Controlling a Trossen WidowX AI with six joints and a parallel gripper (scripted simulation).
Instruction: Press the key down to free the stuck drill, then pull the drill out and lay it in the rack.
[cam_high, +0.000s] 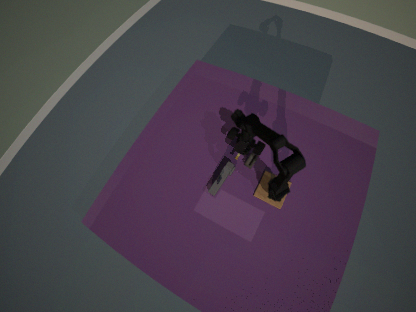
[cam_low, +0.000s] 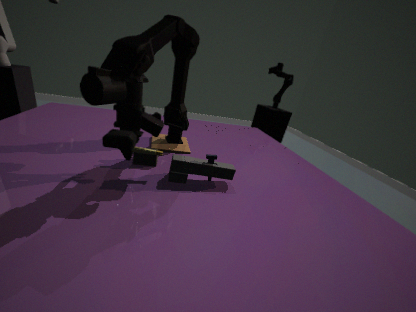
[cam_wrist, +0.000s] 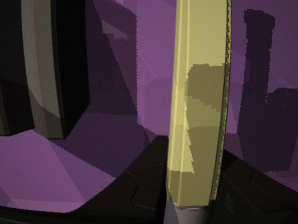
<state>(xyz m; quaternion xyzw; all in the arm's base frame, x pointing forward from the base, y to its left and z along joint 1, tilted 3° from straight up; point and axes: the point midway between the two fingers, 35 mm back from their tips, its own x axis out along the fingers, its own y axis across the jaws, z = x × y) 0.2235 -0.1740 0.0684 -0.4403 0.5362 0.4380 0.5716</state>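
Right now the rack is 6 cm behind my gripper tip, 5 cm to the left of it and 2 cm below it. From my gripper tip the other things lie so: key 22 cm to the left, 6 cm ahead, 1 cm above; drill 4 cm to the left, 3 cm above, 1 cm ahead; block 19 cm to the left, 5 cm ahead, 1 cm below.
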